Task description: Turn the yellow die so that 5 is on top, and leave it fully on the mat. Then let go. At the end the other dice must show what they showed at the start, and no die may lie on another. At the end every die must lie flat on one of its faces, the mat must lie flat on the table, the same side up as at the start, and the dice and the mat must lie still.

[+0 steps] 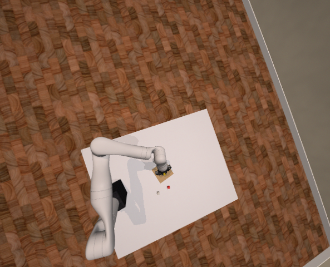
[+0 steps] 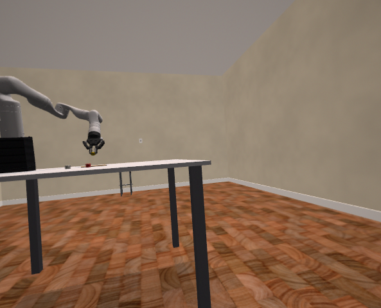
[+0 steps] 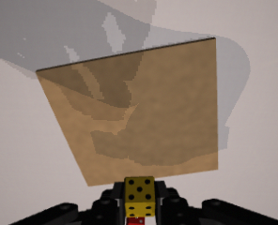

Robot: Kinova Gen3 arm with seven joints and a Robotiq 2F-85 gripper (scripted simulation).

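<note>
Now: hand 1 cm to the left of the yellow die and 1 cm above it. Round my hand: white die 14 cm to the right, 12 cm behind, 8 cm below; tan mat 9 cm below, 1 cm to the right; red die 15 cm to the right, 8 cm below, 2 cm behind.
</note>
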